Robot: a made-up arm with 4 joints.
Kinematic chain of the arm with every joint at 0, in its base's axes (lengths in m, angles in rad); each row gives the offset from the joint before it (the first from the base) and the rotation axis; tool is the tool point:
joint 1: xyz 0 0 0.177 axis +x
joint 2: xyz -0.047 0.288 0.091 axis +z
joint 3: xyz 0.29 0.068 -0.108 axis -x
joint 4: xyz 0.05 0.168 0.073 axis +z
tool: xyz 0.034 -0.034 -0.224
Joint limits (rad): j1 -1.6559..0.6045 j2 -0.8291..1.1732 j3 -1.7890..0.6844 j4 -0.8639..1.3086
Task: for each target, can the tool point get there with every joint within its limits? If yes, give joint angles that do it. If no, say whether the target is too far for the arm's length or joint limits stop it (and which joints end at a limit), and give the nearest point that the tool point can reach.
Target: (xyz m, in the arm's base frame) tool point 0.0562 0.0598 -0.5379
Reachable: yes | joints -1.3253 0.7489 -0.3512 -0.3210
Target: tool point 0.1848 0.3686 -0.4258
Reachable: yes | joints -1.1446 0.4481 -1.1901 0.8663
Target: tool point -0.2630 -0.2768 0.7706
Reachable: no: joint limits stop it (at a limit: joint 1, joint 2, joint 3, joint 4) | nearest point 0.3390 -0.0134 0.4147 | short by 0.747 m
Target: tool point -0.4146 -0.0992 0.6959
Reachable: no: joint limits stop it (at a limit: joint 1, joint 2, joint 3, joint 4) | nearest point -0.0915 0.4768 0.6679 | short by 0.661 m
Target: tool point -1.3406 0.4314 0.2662
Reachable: no: too far | nearest point -0.1871 0.7452 0.3311 | short by 1.197 m
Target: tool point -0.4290 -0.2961 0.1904
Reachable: no: joint limits stop it (at a limit: joint 1, joint 2, joint 3, joint 4) | nearest point 0.2285 -0.2163 0.1108 | short by 0.667 m
